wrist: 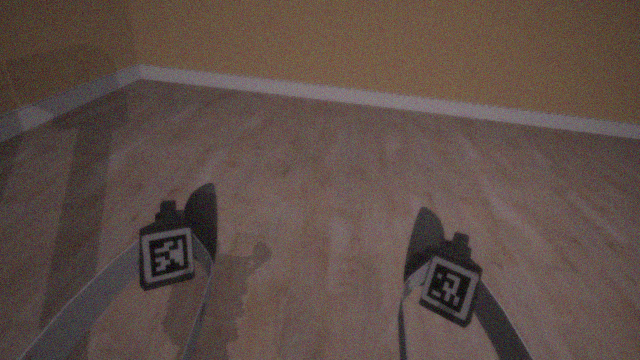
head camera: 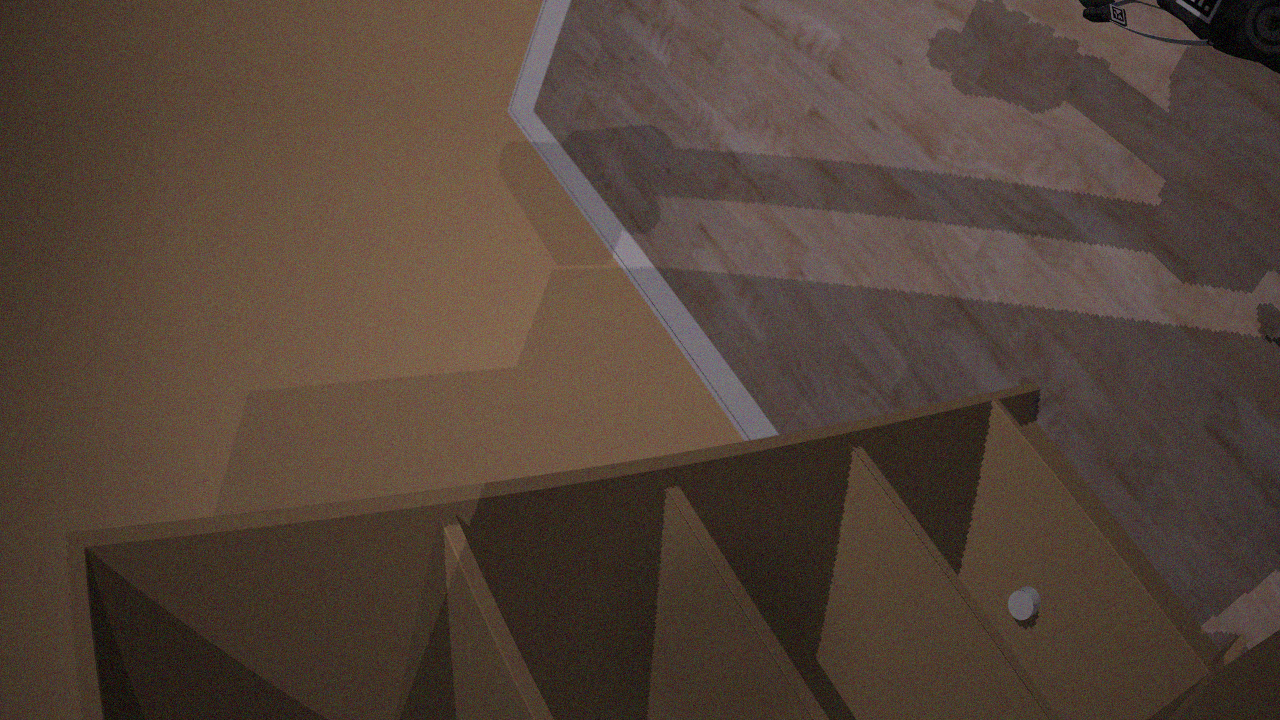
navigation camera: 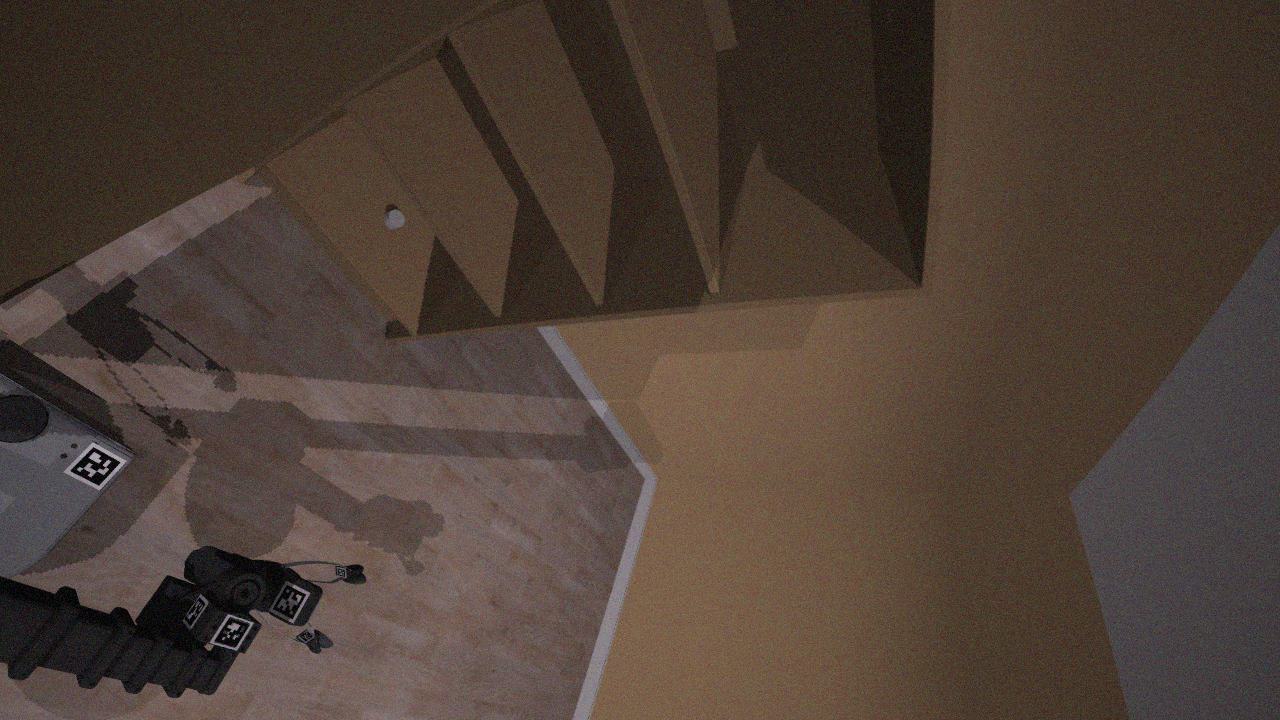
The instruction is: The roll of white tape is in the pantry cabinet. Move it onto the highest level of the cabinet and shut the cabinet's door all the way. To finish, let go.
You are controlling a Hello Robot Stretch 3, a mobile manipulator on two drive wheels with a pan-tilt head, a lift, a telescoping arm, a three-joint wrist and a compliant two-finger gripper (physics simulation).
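Seen in the pictures: gripper, between the fingertips: (navigation camera: 345,609); robot's base, origin of its link: (navigation camera: 15,416).
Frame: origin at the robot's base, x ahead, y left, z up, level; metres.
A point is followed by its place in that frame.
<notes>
The brown pantry cabinet (head camera: 617,467) {y -0.482, x 0.645, z 0.847 m} (navigation camera: 657,315) {y -0.486, x 0.644, z 0.912 m} stands open with several shelf boards; it appears sideways, its top at the left in the head view and at the right in the navigation view. The small white roll of tape (head camera: 1022,604) {y -0.194, x 0.820, z 0.192 m} (navigation camera: 393,217) {y -0.187, x 0.816, z 0.193 m} is on the lowest board, near the floor. A large brown panel (navigation camera: 179,80) {y 0.122, x 0.255, z 0.855 m}, apparently the open door, juts out from the cabinet's far side. My gripper (navigation camera: 334,607) {y -0.496, x -0.016, z 0.508 m} (wrist: 314,223) {y -0.496, x -0.016, z 0.508 m} is open and empty above the floor, well away from the cabinet. In the head view, part of it shows at the top right corner.
A yellow-brown wall (head camera: 268,223) {y -1.774, x 1.226, z 0.986 m} (navigation camera: 760,501) {y -2.413, x 1.131, z 0.783 m} with a white baseboard (head camera: 680,313) {y -1.325, x 1.210, z 0.028 m} (navigation camera: 617,582) {y -2.403, x 0.517, z 0.022 m} (wrist: 350,95) runs beside the cabinet and meets another wall in a corner. My base (navigation camera: 44,501) {y -0.111, x -0.080, z 0.160 m} is at the navigation view's left edge. Shadows fall across the wooden floor (head camera: 805,107) {y -1.268, x 0.577, z 0.000 m} (wrist: 320,165).
</notes>
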